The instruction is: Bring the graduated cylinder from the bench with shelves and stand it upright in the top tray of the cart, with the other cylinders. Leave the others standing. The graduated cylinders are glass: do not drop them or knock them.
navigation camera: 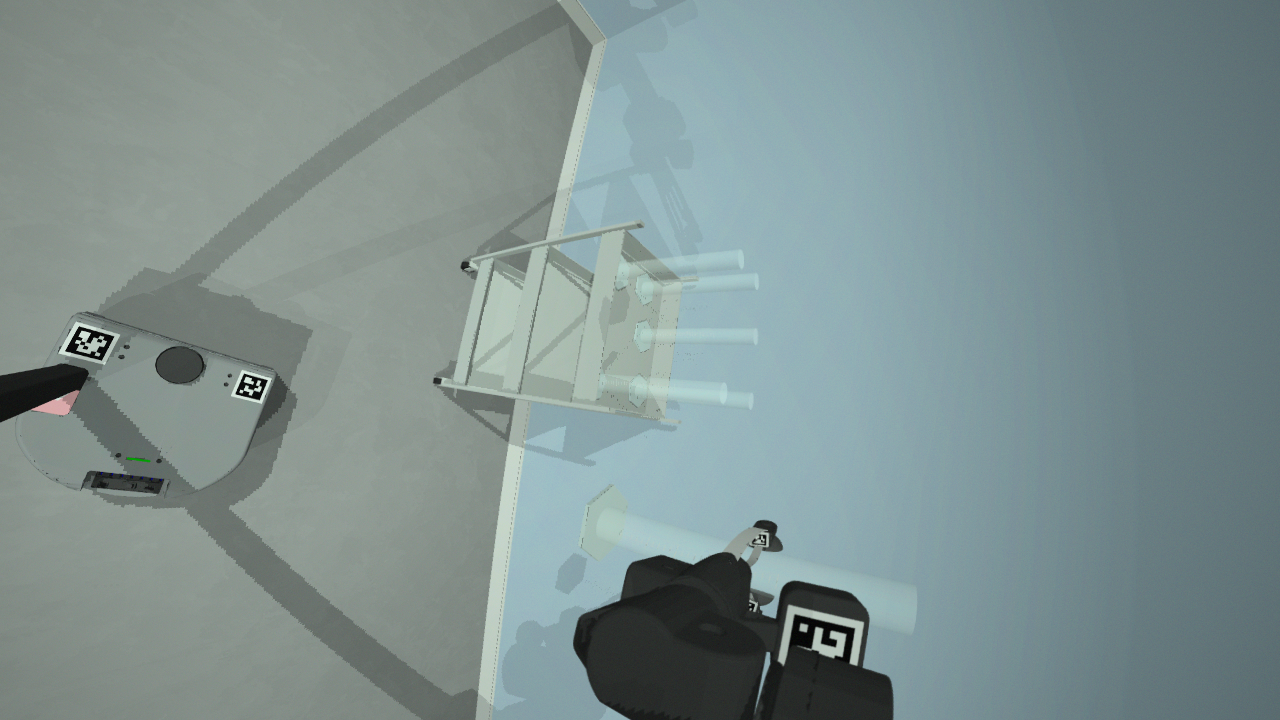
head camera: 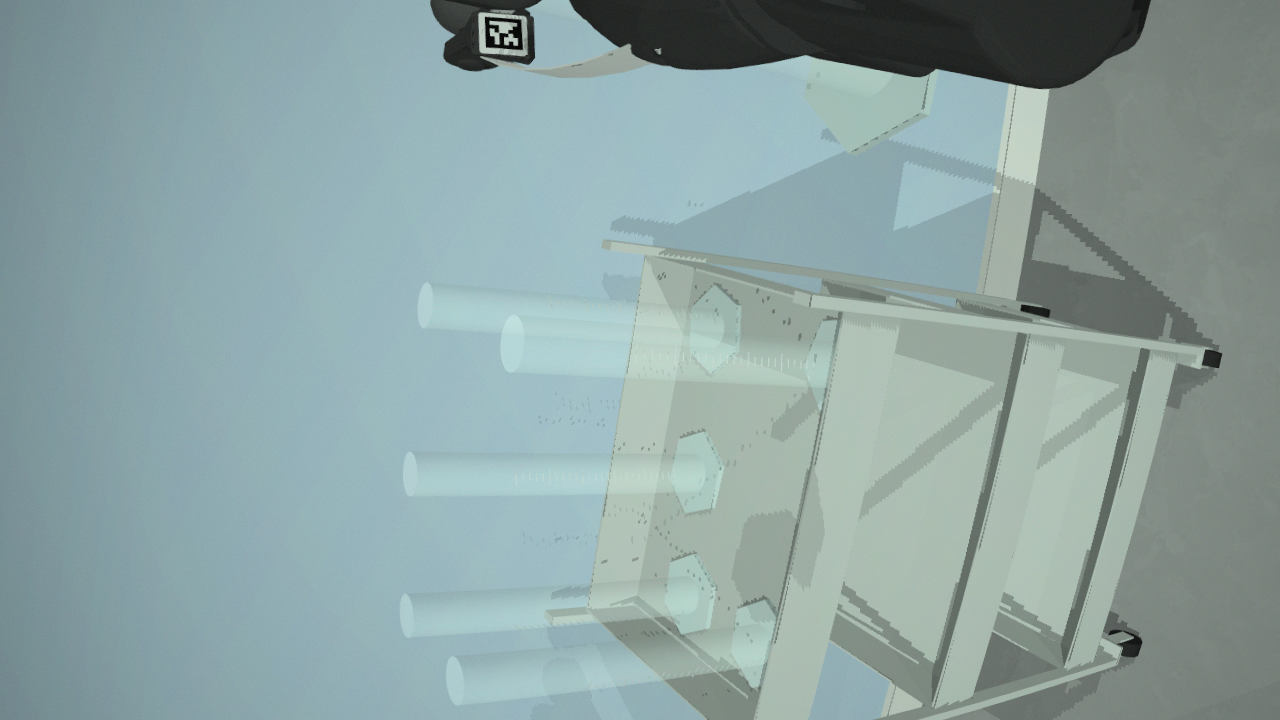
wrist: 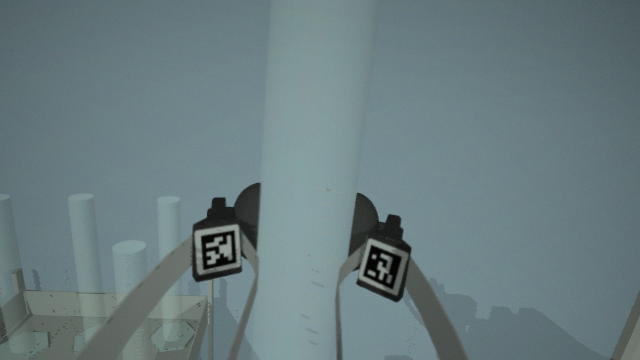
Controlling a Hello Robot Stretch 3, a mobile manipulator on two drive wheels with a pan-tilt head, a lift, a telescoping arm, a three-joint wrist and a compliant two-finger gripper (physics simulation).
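Where they show: gripper, fingertip midpoint: [navigation camera: 762, 565]; robot's base at its link origin: [navigation camera: 181, 363].
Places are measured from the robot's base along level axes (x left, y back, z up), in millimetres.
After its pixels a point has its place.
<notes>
My gripper [navigation camera: 760, 568] @(y 25, x -440, z 1165 mm) [wrist: 307, 214] @(y 25, x -440, z 1165 mm) is shut on a clear graduated cylinder [navigation camera: 841, 583] @(y 13, x -388, z 1246 mm) [wrist: 317, 125], held roughly upright in the air to the right of the cart [head camera: 984, 308] @(y -211, x -951, z 135 mm) [navigation camera: 529, 331] @(y -329, x -606, z 463 mm). Its hexagonal base also shows at the top of the head view; my wrist hides much of the rest there. Several other cylinders [head camera: 456, 474] @(y -408, x -827, z 958 mm) [navigation camera: 716, 336] @(y -409, x -827, z 901 mm) [wrist: 84, 240] stand upright in the cart's top tray [head camera: 827, 537] @(y -361, x -601, z 694 mm) [navigation camera: 601, 326] @(y -338, x -604, z 712 mm) [wrist: 50, 302]: two at the right end, one behind and one in front, one at the back middle, and two at the left end. The bench does not show.
The blue wall [head camera: 223, 358] @(y -362, x -987, z 1165 mm) [navigation camera: 850, 268] @(y -662, x -940, z 1213 mm) [wrist: 475, 125] stands behind the cart, with a pale baseboard [head camera: 1024, 152] @(y 30, x -1035, z 42 mm) [navigation camera: 503, 537] @(y 360, x -1086, z 50 mm) along the floor. The cart's right side rails [head camera: 895, 277] lie between the held cylinder and the tray. My base [navigation camera: 161, 411] @(y 93, x -3, z 160 mm) is on the floor in front of the cart.
</notes>
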